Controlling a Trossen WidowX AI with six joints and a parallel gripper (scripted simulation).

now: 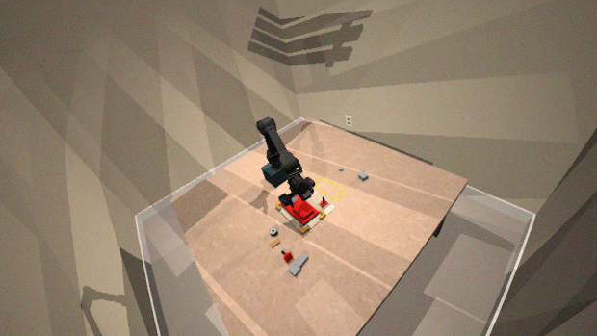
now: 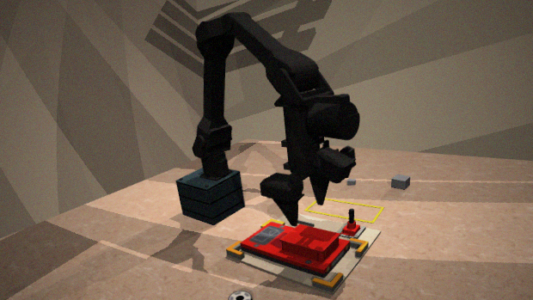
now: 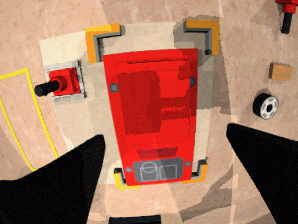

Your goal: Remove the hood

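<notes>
Right now the hood is 60 mm below my gripper tip. Also, from my gripper tip: wheel 30 mm behind, 180 mm to the right, 90 mm below; then tan piece 20 mm ahead, 210 mm to the right, 100 mm below.
</notes>
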